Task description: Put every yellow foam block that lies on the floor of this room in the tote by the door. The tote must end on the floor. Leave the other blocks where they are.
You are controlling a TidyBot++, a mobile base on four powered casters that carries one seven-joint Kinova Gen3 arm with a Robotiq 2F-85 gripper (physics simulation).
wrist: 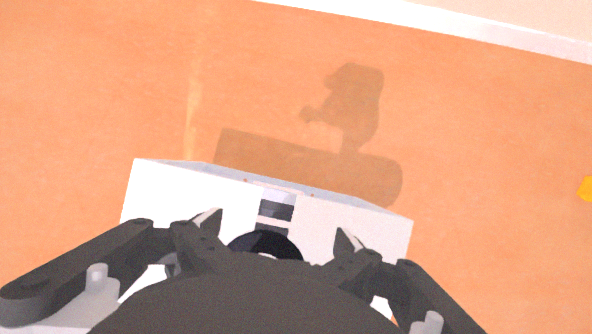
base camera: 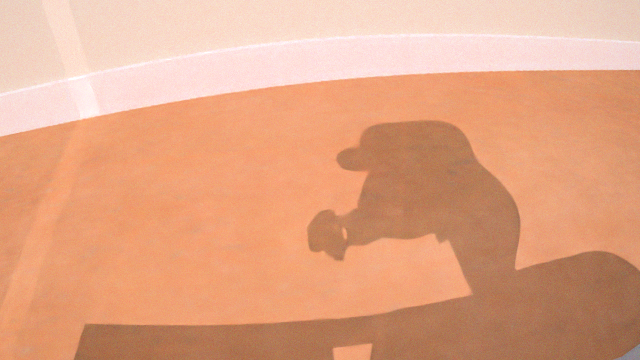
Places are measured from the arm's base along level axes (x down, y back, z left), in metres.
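Pixels of known places: gripper, fingertip midpoint: (wrist: 278, 230).
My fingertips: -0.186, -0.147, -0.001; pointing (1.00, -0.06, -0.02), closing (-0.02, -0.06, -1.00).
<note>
Behind a point stands the place of what it marks, as x, y, z.
A yellow foam block (wrist: 586, 189) @(0.372, -0.386, -1.243) lies on the floor at the right edge of the wrist view, and part of it is cut off by the frame. My gripper (wrist: 278, 230) @(-0.186, -0.147, -0.001) is open, its two dark fingers wide apart with nothing between them. It hangs above the white top of my own base, well to the left of the block. The gripper does not show in the base camera view. The tote does not show in either view.
A pale wall with a white baseboard (base camera: 320, 62) @(0.354, -0.791, -0.070) (wrist: 450, 27) @(0.361, -0.841, -0.486) runs across the far side of the orange floor (base camera: 200, 200) @(0.396, -0.470, 0.126) (wrist: 100, 90) @(0.396, -0.306, 0.680). The shadow of my arm and base falls on the floor between the base and the wall.
</note>
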